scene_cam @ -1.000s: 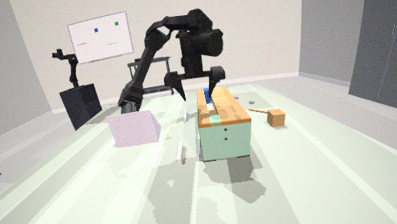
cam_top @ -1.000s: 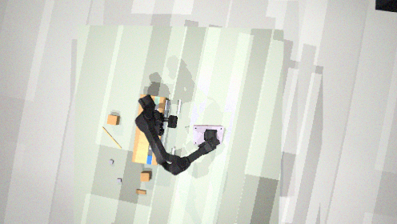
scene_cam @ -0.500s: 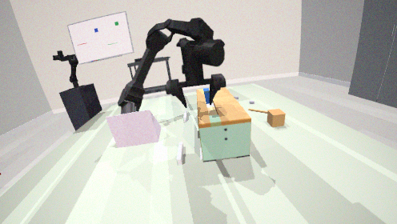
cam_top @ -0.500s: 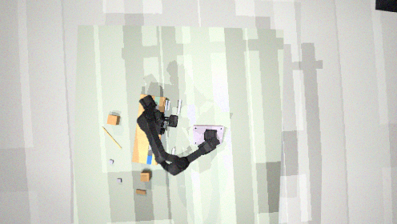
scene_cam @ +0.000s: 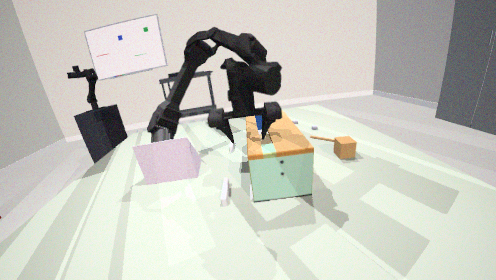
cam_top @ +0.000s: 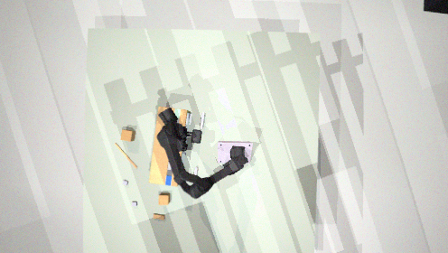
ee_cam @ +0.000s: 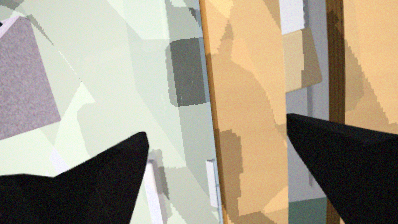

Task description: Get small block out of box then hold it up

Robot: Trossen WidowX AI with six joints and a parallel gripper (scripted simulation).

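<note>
Right now my gripper tip is 50 mm short of the tan block, 30 mm to the right of it and 20 mm above it. Round my gripper tip: box: 50 mm to the left, 40 mm below, 30 mm ahead; orange piece: 460 mm to the left, 120 mm ahead, 100 mm below; thin stick: 330 mm ahead, 140 mm to the left, 100 mm below.
</note>
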